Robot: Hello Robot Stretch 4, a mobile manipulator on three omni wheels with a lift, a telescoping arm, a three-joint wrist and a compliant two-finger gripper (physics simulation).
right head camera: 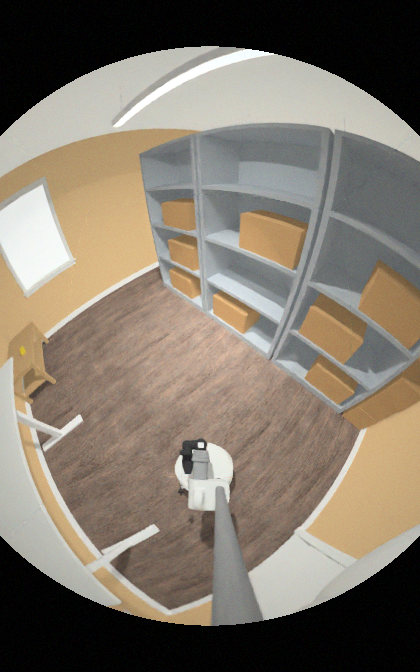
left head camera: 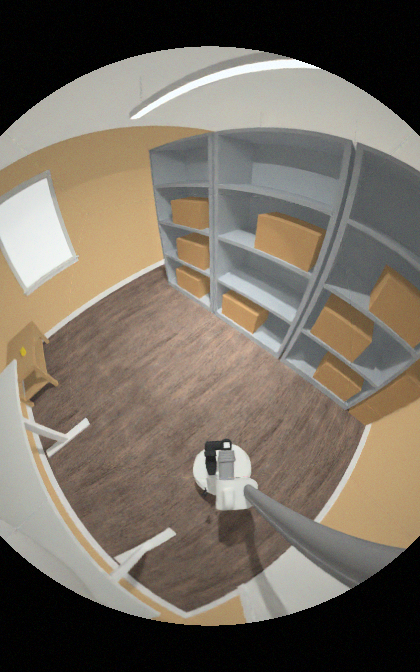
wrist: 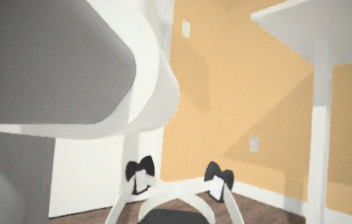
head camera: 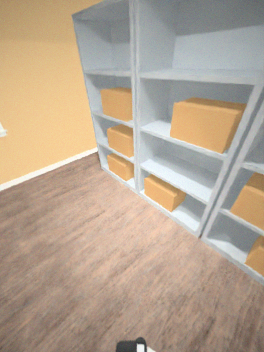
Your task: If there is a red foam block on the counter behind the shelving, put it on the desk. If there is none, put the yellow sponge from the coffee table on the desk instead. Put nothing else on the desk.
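Places are measured from the robot's base along level axes (x ahead, y left, z up), in metres.
Pixels of known places: gripper, between the fingertips: (wrist: 179, 170).
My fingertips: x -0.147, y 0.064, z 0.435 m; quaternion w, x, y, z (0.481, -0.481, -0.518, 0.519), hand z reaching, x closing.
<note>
Behind a point stands the place of what it marks.
The yellow sponge (left head camera: 23, 351) (right head camera: 22, 350) lies on the low wooden coffee table (left head camera: 35, 340) (right head camera: 34, 342) at the far left of both side head views. The white desk (left head camera: 15, 475) (right head camera: 10, 470) (wrist: 312, 25) @(x -0.695, y 0.485, z 0.898 m) shows in part at their left edge, and its corner and leg show at the right of the wrist view. The grey shelving (head camera: 135, 100) @(x 1.674, y 0.066, z 1.203 m) (left head camera: 213, 225) (right head camera: 200, 225) stands across the room. No counter or red foam block shows; the area behind the shelving is hidden. My gripper (wrist: 179, 170) @(x -0.147, y 0.064, z 0.435 m) is open and empty, away from the sponge and desk.
Brown boxes (head camera: 207, 125) @(x 1.185, y -0.456, z 1.131 m) (left head camera: 287, 240) (right head camera: 272, 239) stand on several shelves. A brown box-like shape (left head camera: 387, 395) (right head camera: 382, 400) is at the shelving's near right end. The desk's white feet (left head camera: 145, 550) (right head camera: 130, 545) reach onto the floor on the left. A window (left head camera: 37, 232) (right head camera: 37, 240) is on the left wall.
</note>
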